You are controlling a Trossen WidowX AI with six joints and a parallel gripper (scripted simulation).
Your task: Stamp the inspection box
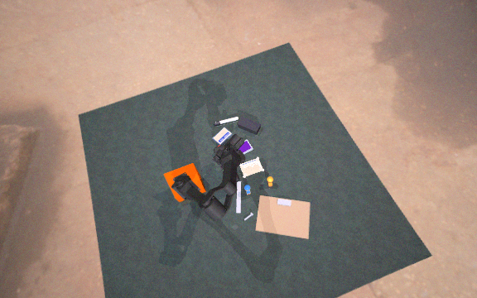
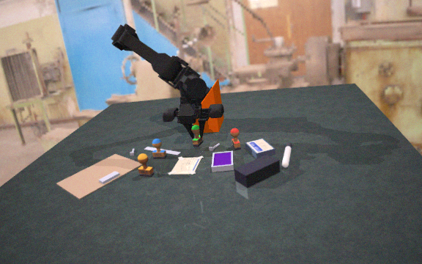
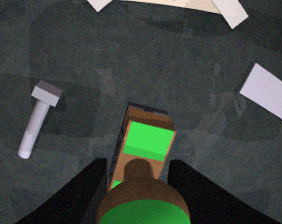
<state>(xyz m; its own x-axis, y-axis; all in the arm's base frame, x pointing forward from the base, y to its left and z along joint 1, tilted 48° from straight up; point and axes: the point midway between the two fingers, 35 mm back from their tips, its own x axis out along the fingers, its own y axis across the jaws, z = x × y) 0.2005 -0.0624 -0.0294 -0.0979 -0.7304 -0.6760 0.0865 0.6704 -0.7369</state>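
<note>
Right now the purple ink pad is 12 cm ahead of my gripper tip, 8 cm to the left of it and 3 cm below it. Also, from my gripper tip: red stamp: 2 cm ahead, 12 cm to the left, 2 cm below; card: 11 cm ahead, 2 cm to the right, 4 cm below; green-knobbed stamp: right at my gripper tip.
</note>
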